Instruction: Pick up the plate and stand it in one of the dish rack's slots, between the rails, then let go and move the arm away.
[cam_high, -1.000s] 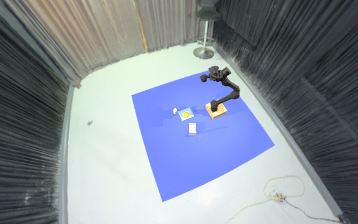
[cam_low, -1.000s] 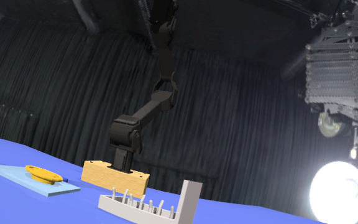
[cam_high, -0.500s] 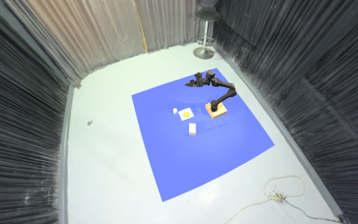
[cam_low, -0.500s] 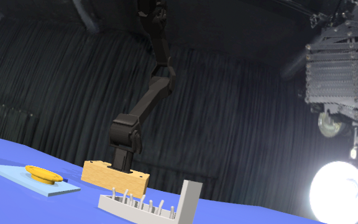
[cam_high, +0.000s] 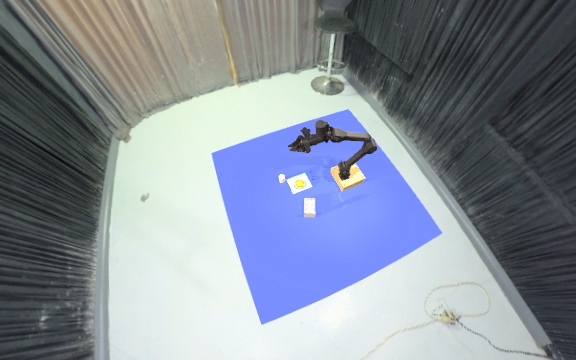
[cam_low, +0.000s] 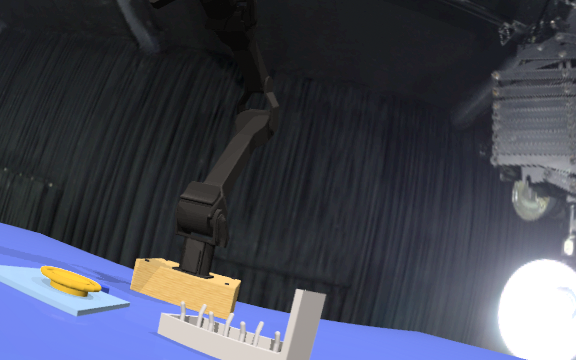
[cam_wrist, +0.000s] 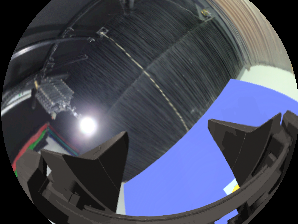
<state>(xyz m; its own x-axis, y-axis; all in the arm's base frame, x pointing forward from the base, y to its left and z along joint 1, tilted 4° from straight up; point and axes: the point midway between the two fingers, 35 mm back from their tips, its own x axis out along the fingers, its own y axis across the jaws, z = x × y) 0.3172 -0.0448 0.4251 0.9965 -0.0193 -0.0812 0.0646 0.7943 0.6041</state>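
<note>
My gripper tip is 44 cm above the yellow plate, 7 cm past it and 1 cm to the left of it. The rest, counted from my gripper tip: dish rack 43 cm below, 18 cm to the left, 8 cm behind; small white cup 43 cm below, 9 cm to the right, 4 cm ahead; light blue flat pad 45 cm below, 7 cm behind, 3 cm to the right.
</note>
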